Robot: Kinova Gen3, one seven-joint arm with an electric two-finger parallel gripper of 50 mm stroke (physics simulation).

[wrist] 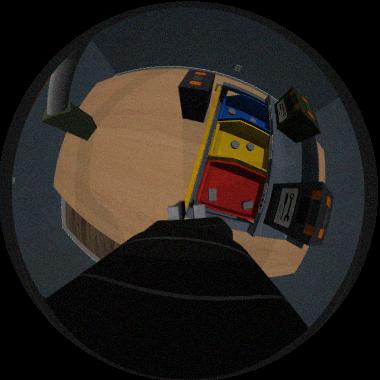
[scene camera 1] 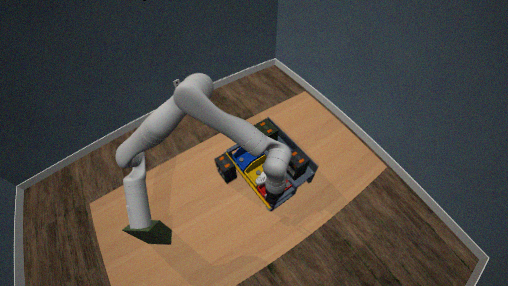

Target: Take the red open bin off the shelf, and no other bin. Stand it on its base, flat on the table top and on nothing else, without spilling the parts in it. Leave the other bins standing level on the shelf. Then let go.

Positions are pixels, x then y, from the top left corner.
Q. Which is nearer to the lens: the black box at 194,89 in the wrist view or the blue bin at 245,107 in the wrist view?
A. The black box.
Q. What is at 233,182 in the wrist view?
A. A red bin.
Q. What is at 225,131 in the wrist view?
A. A yellow bin.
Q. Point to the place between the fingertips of the gripper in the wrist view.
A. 188,206
